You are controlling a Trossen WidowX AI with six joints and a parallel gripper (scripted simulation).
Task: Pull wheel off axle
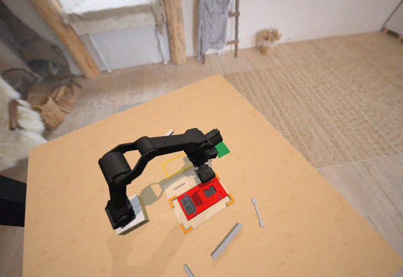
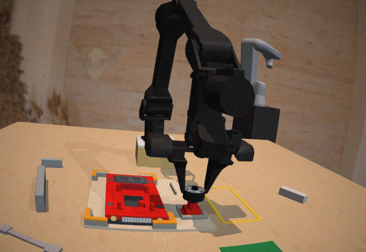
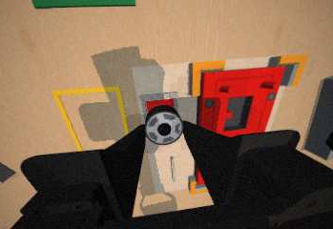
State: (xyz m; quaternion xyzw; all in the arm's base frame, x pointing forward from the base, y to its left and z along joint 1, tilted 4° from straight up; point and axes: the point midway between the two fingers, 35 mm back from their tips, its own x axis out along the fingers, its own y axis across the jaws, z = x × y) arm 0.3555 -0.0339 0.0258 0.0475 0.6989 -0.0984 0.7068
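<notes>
My gripper tip is now 1 cm above the axle. The rest, counted from my gripper tip: black wheel right at my gripper tip.
</notes>
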